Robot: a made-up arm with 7 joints. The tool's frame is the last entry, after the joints. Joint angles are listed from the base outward.
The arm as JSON. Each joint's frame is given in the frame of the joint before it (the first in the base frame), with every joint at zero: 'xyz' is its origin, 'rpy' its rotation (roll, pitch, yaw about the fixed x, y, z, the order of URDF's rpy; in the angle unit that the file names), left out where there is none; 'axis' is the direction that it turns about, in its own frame. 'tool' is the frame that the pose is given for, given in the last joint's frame.
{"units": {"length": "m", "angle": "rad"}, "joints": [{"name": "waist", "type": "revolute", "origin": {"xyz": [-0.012, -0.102, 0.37], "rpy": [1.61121, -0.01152, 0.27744]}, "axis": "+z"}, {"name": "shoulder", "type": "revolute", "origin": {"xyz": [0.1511, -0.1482, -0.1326], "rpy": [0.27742, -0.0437, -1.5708]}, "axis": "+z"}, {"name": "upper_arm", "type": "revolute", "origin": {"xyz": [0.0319, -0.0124, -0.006], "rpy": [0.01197, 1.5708, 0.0]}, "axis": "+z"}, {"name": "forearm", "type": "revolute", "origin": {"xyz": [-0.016, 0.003, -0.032], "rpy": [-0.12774, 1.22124, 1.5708]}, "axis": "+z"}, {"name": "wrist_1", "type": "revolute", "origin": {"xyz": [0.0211, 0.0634, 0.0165], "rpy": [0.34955, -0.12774, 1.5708]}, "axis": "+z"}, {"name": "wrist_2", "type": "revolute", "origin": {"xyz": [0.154, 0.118, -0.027], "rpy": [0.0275, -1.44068, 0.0]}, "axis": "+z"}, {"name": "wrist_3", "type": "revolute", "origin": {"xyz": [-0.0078, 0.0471, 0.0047], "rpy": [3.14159, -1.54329, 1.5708]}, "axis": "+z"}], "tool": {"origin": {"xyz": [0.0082, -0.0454, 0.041], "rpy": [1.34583, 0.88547, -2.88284]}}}
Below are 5 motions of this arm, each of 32 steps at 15 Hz.
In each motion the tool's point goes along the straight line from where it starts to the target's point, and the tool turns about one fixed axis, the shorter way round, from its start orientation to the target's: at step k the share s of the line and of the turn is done. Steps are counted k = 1, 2, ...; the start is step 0. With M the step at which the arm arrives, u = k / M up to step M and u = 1 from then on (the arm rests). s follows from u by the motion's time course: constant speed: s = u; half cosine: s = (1 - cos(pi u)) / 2; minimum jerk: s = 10 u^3 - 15 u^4 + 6 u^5.
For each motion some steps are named. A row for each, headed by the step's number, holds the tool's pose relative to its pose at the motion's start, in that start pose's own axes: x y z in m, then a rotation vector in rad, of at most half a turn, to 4 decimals.
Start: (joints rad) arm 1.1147 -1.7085 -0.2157 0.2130 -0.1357 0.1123 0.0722
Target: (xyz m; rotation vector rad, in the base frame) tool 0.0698 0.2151 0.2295 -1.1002 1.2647 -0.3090
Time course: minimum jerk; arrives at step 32
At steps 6, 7, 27, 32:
6: -0.0109 -0.0110 0.0002 0.0444 -0.0315 0.0493
7: -0.0164 -0.0165 0.0003 0.0668 -0.0473 0.0741
27: -0.2173 -0.2180 0.0036 0.8832 -0.6257 0.9800
32: -0.2240 -0.2247 0.0037 0.9102 -0.6449 1.0100

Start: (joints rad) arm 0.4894 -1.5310 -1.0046 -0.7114 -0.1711 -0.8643 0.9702
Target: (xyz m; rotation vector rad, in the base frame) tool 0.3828 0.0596 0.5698 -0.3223 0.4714 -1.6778
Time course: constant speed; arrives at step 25
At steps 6, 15, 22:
6: 0.0361 -0.1145 -0.0032 0.3084 0.0857 0.0606
15: 0.0903 -0.2862 -0.0080 0.7709 0.2144 0.1515
22: 0.1325 -0.4197 -0.0117 1.1306 0.3144 0.2221

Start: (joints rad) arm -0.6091 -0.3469 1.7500 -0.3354 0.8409 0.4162 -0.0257
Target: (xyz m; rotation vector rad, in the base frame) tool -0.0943 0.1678 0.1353 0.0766 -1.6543 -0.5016
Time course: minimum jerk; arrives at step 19
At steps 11, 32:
11: -0.0178 -0.0471 -0.0661 -0.7372 0.0115 -0.2931
32: -0.0276 -0.0730 -0.1025 -1.1418 0.0178 -0.4540

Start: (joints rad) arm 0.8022 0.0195 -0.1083 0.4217 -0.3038 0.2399 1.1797
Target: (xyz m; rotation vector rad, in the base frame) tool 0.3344 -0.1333 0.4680 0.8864 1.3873 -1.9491
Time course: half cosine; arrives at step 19
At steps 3, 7, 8, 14, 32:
3: 0.0031 -0.0191 -0.0034 0.0522 -0.0007 0.0735
7: 0.0153 -0.0948 -0.0167 0.2589 -0.0037 0.3647
8: 0.0192 -0.1195 -0.0211 0.3265 -0.0047 0.4599
14: 0.0428 -0.2657 -0.0468 0.7259 -0.0104 1.0223
32: 0.0510 -0.3169 -0.0558 0.8655 -0.0124 1.2190

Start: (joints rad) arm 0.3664 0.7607 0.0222 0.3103 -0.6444 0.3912 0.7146
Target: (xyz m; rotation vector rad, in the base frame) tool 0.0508 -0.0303 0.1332 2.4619 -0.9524 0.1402
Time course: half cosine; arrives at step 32
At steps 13, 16, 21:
13: 0.0602 0.0045 -0.0338 -0.1415 -0.4416 -0.7140
16: 0.0848 0.0063 -0.0477 -0.1994 -0.6222 -1.0060
21: 0.1247 0.0093 -0.0701 -0.2934 -0.9155 -1.4802

